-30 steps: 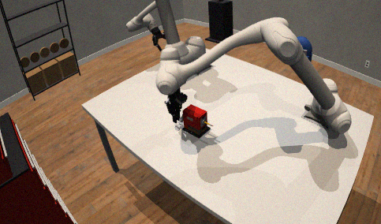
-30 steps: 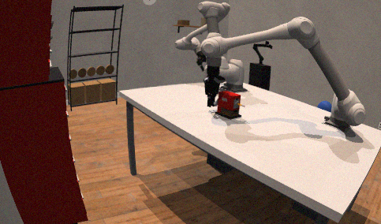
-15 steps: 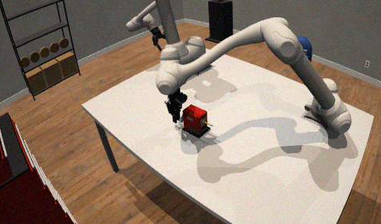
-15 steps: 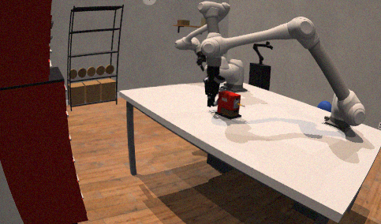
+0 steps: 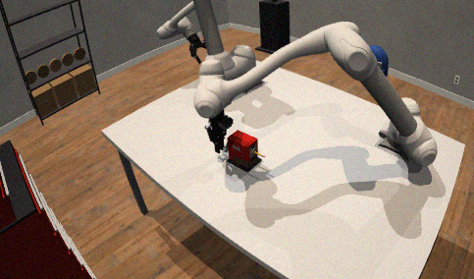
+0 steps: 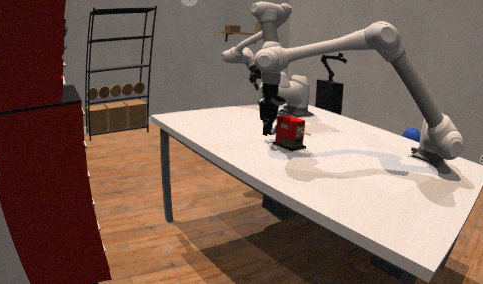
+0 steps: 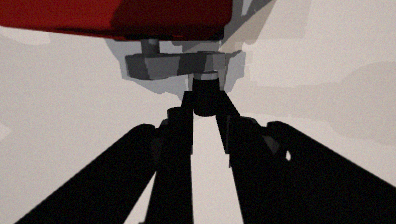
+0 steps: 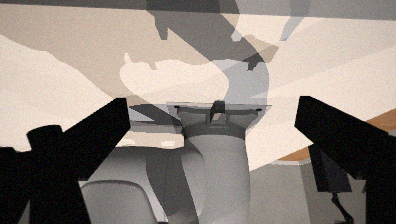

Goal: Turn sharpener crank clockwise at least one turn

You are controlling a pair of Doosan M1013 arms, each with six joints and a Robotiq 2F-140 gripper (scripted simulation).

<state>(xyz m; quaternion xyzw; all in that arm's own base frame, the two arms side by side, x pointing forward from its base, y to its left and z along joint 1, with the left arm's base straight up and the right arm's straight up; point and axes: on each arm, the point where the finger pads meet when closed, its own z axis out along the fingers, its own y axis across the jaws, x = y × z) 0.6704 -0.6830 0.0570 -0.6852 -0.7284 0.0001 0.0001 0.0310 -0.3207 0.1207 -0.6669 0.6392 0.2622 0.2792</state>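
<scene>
My left gripper is now 2 cm to the right of the black handle and 1 cm above it.
</scene>
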